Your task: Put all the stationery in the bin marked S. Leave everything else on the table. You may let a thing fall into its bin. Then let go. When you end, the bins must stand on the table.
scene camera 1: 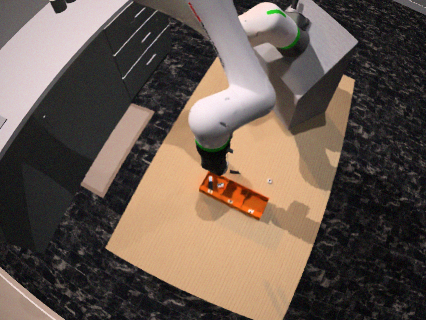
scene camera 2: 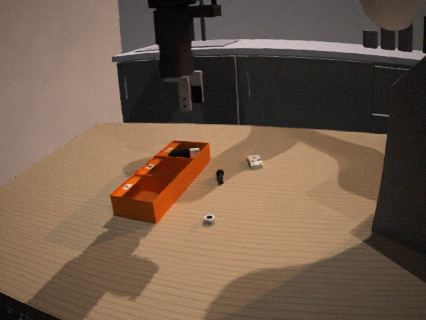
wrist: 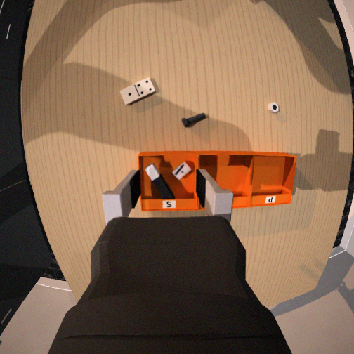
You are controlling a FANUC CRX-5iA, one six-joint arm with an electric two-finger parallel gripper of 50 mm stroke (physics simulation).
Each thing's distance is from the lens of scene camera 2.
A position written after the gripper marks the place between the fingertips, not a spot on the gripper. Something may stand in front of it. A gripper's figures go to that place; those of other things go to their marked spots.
gripper (scene camera 2: 192, 106): 68 cm
orange three-part bin (scene camera 2: 148, 194): 63 cm
